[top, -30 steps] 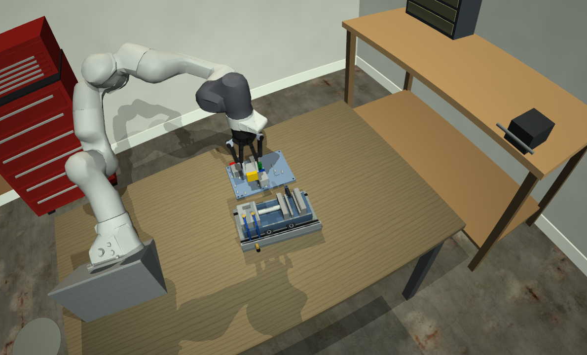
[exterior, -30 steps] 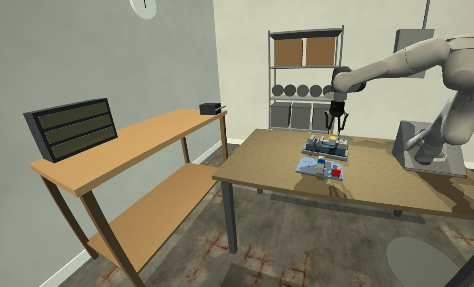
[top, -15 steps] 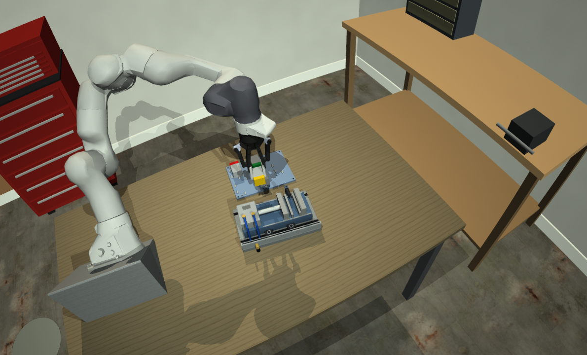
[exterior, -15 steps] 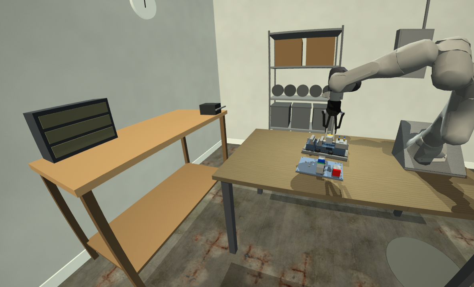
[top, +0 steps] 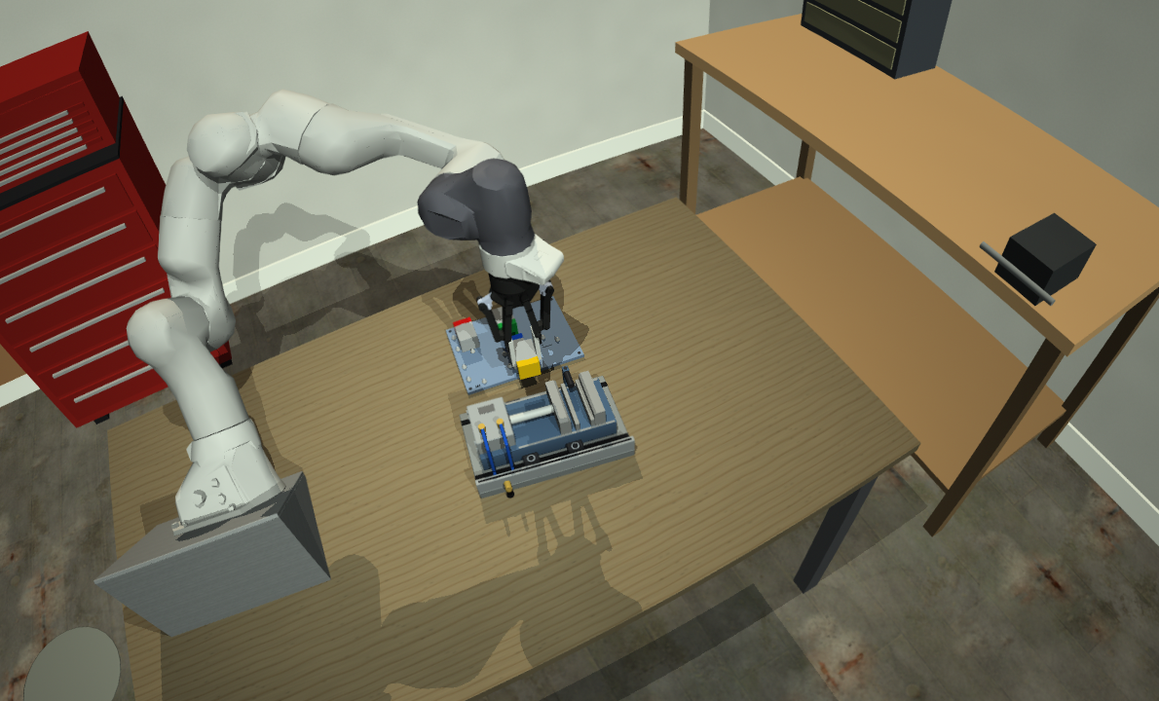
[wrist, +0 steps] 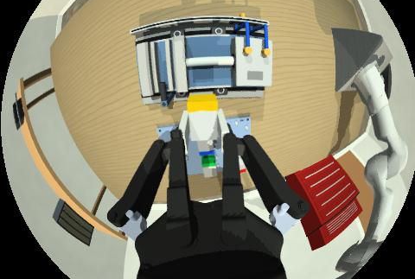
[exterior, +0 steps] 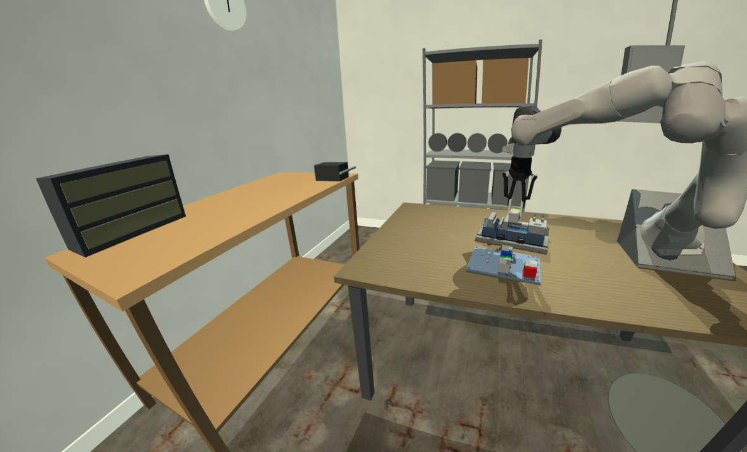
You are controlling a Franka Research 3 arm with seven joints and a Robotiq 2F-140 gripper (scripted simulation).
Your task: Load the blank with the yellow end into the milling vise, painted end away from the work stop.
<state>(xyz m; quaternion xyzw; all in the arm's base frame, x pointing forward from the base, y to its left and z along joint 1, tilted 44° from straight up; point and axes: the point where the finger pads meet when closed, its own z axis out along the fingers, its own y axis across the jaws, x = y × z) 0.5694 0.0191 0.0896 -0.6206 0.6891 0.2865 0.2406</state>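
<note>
Now: the fixed jaw 100 mm below my hand, 90 mm to the right of it and 90 mm ahead of it. The rest, counted from my hand: vise (140 mm below, 80 mm to the right, 10 mm behind); hosed end block (100 mm below, 100 mm behind, 70 mm to the right); work stop (90 mm below, 70 mm ahead, 40 mm to the right).
</note>
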